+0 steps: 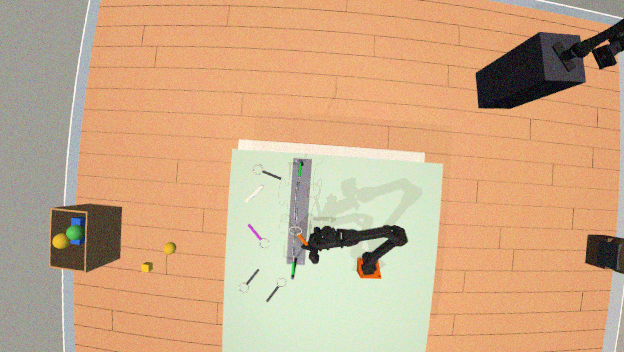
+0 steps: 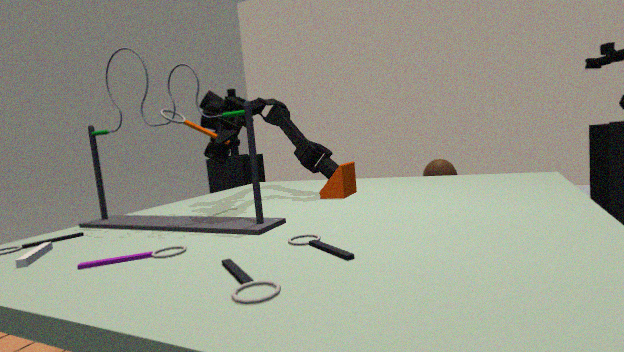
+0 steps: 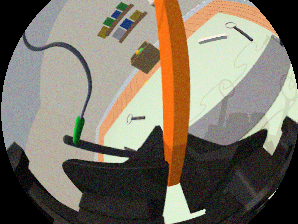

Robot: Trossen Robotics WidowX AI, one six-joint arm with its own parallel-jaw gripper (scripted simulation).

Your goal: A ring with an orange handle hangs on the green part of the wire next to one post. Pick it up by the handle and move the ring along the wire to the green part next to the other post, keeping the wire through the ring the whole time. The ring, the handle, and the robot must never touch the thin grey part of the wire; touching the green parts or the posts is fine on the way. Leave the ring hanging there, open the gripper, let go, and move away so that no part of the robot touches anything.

Scene:
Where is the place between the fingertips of my gripper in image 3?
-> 162, 130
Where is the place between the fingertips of my gripper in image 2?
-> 216, 144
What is my gripper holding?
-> A ring.

